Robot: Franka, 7 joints.
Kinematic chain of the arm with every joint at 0, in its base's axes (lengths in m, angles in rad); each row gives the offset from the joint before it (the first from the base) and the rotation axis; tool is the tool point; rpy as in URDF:
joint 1: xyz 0 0 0.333 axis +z
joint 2: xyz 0 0 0 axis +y
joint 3: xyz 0 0 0.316 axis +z
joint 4: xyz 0.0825 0 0 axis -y
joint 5: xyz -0.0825 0 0.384 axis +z
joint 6: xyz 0 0 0 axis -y
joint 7: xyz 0.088 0 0 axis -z
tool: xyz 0 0 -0.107 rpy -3.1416 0 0
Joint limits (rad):
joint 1: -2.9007..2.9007
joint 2: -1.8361..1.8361
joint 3: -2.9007..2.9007
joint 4: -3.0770..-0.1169
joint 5: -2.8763..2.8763
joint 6: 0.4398..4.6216
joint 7: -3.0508..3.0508
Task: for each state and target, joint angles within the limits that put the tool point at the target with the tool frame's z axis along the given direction. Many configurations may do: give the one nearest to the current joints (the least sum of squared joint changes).
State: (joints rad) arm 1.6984 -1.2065 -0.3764 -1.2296 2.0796 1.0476 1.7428
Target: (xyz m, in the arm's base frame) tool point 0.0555 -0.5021 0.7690 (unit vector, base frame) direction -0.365 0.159 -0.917
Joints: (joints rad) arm 2.0575 -1.1514 0.2648 -0.7628 1.5579 0.4398 1.7428
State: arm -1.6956 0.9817 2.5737 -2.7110 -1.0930 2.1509 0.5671
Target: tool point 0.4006 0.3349 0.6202 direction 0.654 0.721 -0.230
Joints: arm -0.9327 0.9488 1.9729 -2.0493 -1.8661 2.6591 0.5671
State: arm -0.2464 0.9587 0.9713 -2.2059 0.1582 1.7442 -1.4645
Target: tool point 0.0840 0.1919 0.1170 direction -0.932 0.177 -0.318
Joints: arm -0.5598 0.6757 1.0565 -2.9792 0.3699 2.3495 -1.4645
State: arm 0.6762 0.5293 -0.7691 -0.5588 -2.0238 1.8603 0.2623
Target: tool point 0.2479 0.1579 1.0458 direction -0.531 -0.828 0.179
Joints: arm 1.2915 0.2105 -0.8176 -0.6912 -2.4797 0.9688 0.2623
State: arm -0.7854 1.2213 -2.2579 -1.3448 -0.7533 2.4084 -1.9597
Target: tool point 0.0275 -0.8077 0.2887 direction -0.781 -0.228 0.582
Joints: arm -1.0061 1.7739 -1.7360 -0.7706 -0.4288 1.9331 -1.9597
